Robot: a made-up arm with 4 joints. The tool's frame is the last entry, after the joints. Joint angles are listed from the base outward. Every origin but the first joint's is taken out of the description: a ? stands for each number. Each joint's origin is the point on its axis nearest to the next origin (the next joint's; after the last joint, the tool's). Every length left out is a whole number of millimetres.
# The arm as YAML. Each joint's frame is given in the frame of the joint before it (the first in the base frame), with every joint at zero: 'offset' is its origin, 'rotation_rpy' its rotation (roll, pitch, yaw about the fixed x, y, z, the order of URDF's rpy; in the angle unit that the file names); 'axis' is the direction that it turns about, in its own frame. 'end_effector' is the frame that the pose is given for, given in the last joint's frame.
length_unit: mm
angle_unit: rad
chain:
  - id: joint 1
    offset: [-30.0, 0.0, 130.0]
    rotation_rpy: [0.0, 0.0, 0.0]
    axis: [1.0, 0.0, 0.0]
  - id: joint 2
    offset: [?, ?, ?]
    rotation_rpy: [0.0, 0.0, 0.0]
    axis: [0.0, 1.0, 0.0]
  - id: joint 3
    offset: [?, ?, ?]
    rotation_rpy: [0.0, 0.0, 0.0]
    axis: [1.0, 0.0, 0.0]
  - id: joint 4
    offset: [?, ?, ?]
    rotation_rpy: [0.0, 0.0, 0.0]
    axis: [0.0, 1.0, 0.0]
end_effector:
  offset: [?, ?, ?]
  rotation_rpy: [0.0, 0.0, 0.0]
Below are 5 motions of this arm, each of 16 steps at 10 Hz.
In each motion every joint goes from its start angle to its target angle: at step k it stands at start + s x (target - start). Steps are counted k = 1, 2, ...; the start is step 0. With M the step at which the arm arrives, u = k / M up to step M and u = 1 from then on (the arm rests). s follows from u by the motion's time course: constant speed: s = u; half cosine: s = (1 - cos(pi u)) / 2; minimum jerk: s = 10 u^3 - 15 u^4 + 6 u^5.
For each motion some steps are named. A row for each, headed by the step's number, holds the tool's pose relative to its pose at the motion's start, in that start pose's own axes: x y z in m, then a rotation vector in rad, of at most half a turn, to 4 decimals.
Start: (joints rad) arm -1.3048 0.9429 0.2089 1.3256
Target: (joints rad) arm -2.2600 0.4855 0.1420 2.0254
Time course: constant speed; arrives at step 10
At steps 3, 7, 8, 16:
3: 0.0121 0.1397 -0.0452 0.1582 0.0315 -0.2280
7: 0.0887 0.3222 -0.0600 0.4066 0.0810 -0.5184
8: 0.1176 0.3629 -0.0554 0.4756 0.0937 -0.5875
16: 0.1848 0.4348 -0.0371 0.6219 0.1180 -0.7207

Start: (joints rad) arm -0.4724 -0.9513 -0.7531 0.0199
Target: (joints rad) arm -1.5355 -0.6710 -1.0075 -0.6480
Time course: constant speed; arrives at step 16
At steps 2, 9, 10, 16:
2: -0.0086 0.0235 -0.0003 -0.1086 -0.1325 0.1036
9: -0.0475 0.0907 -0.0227 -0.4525 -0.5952 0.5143
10: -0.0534 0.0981 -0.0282 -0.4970 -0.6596 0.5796
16: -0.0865 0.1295 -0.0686 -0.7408 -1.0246 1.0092

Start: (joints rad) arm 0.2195 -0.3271 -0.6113 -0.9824
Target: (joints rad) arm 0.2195 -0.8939 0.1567 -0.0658
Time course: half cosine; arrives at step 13
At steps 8, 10, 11, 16:
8: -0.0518 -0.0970 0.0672 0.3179 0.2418 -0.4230
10: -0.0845 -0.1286 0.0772 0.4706 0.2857 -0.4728
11: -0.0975 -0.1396 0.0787 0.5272 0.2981 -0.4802
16: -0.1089 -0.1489 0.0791 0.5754 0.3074 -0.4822

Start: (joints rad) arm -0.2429 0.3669 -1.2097 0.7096
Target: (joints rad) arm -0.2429 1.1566 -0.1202 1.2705
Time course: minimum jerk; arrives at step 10
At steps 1, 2, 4, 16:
1: -0.0007 -0.0039 0.0010 0.0029 0.0072 0.0109
2: -0.0036 -0.0266 0.0072 0.0191 0.0500 0.0735
4: 0.0143 -0.1448 0.0419 0.0849 0.3038 0.3990
16: 0.2729 -0.3368 0.0806 0.1440 1.1459 1.1926

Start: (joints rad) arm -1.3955 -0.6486 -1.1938 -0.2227
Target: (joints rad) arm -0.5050 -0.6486 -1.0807 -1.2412
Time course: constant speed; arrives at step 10
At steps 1, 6, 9, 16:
1: 0.0050 -0.0128 -0.0145 0.0738 -0.0519 -0.0416
6: 0.0193 -0.0544 -0.1005 0.3607 -0.3012 -0.3602
9: 0.0199 -0.0626 -0.1565 0.4463 -0.4288 -0.6216
16: 0.0188 -0.0629 -0.1752 0.4573 -0.4654 -0.7165

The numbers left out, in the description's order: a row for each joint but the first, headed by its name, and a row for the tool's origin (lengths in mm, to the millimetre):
joint 2: 0.0 -150.0 210.0
joint 3: -50.0 0.0 -80.0
joint 4: 0.0 70.0 280.0
tool: -90.0 0.0 0.0

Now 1 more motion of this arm.
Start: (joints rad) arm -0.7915 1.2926 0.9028 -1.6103
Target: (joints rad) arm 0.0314 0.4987 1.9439 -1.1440
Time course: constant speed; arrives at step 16
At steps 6, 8, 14, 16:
6: 0.0349 -0.1612 -0.0815 0.4208 0.2864 -0.4951
8: 0.0271 -0.2101 -0.1274 0.5706 0.4045 -0.6598
14: -0.0615 -0.3043 -0.2948 1.0491 0.7961 -1.1481
16: -0.1099 -0.3113 -0.3509 1.2196 0.9310 -1.3090

